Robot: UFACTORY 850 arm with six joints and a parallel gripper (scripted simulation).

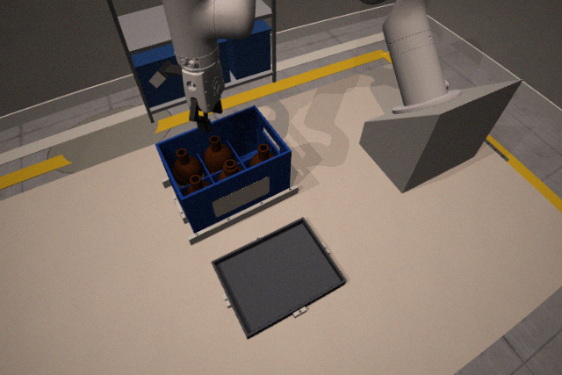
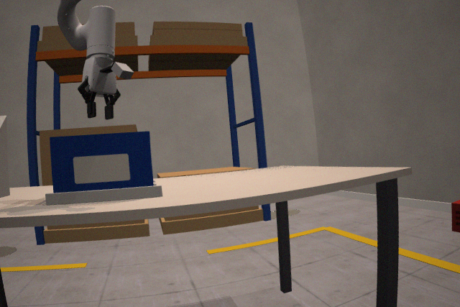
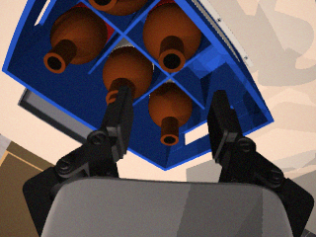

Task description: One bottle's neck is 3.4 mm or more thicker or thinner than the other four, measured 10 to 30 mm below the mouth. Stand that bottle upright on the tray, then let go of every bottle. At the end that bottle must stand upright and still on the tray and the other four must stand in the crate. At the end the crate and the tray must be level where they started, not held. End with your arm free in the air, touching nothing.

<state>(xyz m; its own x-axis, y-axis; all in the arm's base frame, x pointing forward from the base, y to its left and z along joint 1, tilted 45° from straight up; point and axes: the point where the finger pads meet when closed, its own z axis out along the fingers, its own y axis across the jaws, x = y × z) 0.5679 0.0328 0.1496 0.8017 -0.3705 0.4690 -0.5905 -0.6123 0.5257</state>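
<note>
The brown bottle is 10 mm behind my hand, 90 mm to the left of it and 150 mm below it. Round my hand: dark grey tray: 40 mm behind, 320 mm to the left, 230 mm below; then crate: 10 mm behind, 40 mm to the left, 160 mm below.
</note>
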